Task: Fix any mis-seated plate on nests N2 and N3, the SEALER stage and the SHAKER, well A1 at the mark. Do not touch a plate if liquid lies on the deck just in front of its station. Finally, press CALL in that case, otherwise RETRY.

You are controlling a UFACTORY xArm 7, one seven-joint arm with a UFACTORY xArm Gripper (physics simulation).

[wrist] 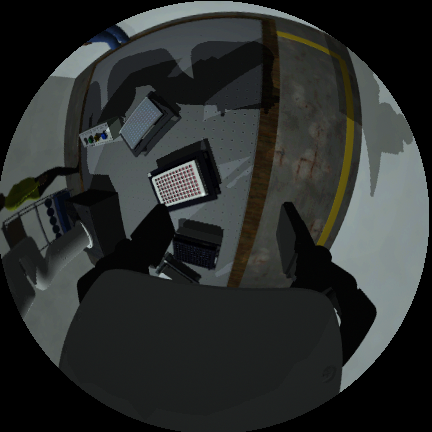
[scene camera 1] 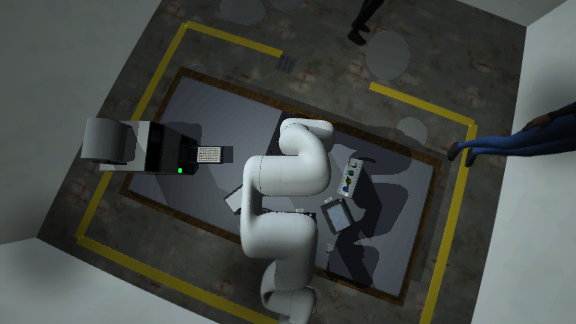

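Seen in the pictures: gripper, fingertip midpoint: (wrist: pixel 221 218); arm's base, origin of the base link: (wrist: pixel 84 233).
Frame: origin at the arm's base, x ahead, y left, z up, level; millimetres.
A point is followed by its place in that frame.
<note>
In the wrist view my gripper (wrist: pixel 221 218) @(z 120, x 579, y 143 mm) is open, its fingers wide apart with no plate between them. A white plate with red wells (wrist: pixel 180 185) @(z -82, x 451, y 131 mm) sits on a dark station ahead of the left finger; its seating is unclear. A pale blue plate (scene camera 1: pixel 339 216) @(z -86, x 329, y 323 mm) (wrist: pixel 142 121) @(z -86, x 354, y 313 mm) lies on another dark station. A dark plate (wrist: pixel 196 251) @(z -79, x 471, y -53 mm) is near the left finger. A pale plate (scene camera 1: pixel 209 155) @(z -40, x 141, y -441 mm) rests on the tray of a machine with a green light (scene camera 1: pixel 164 148) @(z 110, x 161, y -582 mm). The button box (scene camera 1: pixel 351 177) @(z -84, x 105, y 356 mm) (wrist: pixel 100 134) @(z -78, x 174, y 334 mm) has coloured buttons. The arm hides my gripper in the scene view. No liquid can be made out.
The white arm (scene camera 1: pixel 287 175) @(z 550, x 193, y 4 mm) covers the middle of the deck. A pale object (scene camera 1: pixel 233 200) @(z -73, x 355, y -265 mm) shows partly beside it. A tall dark block (wrist: pixel 97 220) @(z -32, x 113, y 48 mm) stands left of the fingers in the wrist view. A wooden edge (scene camera 1: pixel 419 235) @(z -165, x 360, y 845 mm) (wrist: pixel 254 200) @(z -164, x 627, y 70 mm) borders the deck. People stand beyond it.
</note>
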